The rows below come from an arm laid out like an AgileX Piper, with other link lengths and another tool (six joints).
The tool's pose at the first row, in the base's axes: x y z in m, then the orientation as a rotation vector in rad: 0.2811 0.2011 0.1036 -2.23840 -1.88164 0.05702
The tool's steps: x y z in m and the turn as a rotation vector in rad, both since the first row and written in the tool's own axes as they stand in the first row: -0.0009 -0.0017 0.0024 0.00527 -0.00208 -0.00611; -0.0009 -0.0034 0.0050 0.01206 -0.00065 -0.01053; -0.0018 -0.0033 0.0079 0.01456 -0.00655 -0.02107; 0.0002 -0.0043 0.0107 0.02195 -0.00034 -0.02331; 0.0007 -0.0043 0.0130 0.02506 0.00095 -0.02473; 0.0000 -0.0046 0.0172 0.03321 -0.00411 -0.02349; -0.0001 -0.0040 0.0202 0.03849 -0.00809 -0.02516; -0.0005 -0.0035 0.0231 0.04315 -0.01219 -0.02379; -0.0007 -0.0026 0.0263 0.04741 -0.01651 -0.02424; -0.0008 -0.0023 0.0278 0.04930 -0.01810 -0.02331
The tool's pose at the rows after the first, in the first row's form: 0.2789 0.2008 0.1015 -2.22993 -1.88712 0.06328; 0.2768 0.2015 0.0993 -2.22073 -1.88824 0.06724; 0.2762 0.2010 0.0963 -2.21123 -1.90168 0.07453; 0.2752 0.2035 0.0940 -2.20193 -1.89765 0.07397; 0.2749 0.2043 0.0918 -2.19805 -1.89714 0.07515; 0.2738 0.2042 0.0877 -2.19582 -1.89463 0.08852; 0.2738 0.2045 0.0846 -2.19223 -1.89604 0.09757; 0.2737 0.2044 0.0817 -2.19200 -1.89446 0.10667; 0.2740 0.2045 0.0784 -2.19034 -1.89514 0.11535; 0.2741 0.2046 0.0768 -2.19056 -1.89405 0.11901
